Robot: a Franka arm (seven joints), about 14 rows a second.
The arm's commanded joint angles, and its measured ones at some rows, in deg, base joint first. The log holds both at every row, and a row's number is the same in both.
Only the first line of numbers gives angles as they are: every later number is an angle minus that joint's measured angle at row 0.
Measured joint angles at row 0:
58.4, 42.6, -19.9, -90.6, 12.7, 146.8, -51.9
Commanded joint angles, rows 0 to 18:
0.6, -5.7, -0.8, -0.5, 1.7, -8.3, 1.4
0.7, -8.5, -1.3, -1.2, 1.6, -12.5, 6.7
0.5, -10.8, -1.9, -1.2, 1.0, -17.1, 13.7
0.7, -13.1, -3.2, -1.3, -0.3, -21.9, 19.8
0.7, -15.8, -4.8, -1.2, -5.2, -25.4, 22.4
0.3, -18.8, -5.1, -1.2, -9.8, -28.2, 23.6
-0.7, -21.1, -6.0, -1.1, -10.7, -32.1, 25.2
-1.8, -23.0, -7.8, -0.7, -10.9, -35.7, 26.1
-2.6, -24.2, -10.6, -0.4, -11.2, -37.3, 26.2
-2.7, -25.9, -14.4, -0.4, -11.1, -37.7, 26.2
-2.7, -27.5, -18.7, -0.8, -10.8, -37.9, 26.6
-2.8, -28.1, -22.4, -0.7, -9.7, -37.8, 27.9
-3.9, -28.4, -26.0, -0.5, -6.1, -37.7, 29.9
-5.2, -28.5, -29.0, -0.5, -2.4, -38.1, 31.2
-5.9, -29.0, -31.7, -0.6, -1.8, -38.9, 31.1
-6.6, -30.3, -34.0, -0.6, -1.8, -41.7, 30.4
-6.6, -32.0, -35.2, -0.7, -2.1, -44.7, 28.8
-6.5, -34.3, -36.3, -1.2, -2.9, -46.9, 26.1
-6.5, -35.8, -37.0, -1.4, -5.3, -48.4, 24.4
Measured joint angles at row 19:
-7.9, -30.9, -36.0, 0.2, -3.2, -45.4, 26.1
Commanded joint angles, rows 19 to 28:
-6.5, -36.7, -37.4, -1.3, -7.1, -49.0, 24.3
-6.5, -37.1, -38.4, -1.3, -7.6, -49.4, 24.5
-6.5, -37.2, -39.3, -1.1, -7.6, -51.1, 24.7
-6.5, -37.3, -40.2, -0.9, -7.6, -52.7, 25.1
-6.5, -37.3, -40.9, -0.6, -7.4, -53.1, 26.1
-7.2, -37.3, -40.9, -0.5, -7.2, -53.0, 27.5
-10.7, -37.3, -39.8, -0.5, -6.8, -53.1, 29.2
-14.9, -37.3, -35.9, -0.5, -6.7, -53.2, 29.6
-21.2, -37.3, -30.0, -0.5, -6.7, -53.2, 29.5
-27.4, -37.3, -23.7, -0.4, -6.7, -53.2, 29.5
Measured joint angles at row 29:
-18.1, -36.1, -33.2, 0.0, -6.6, -52.4, 28.0
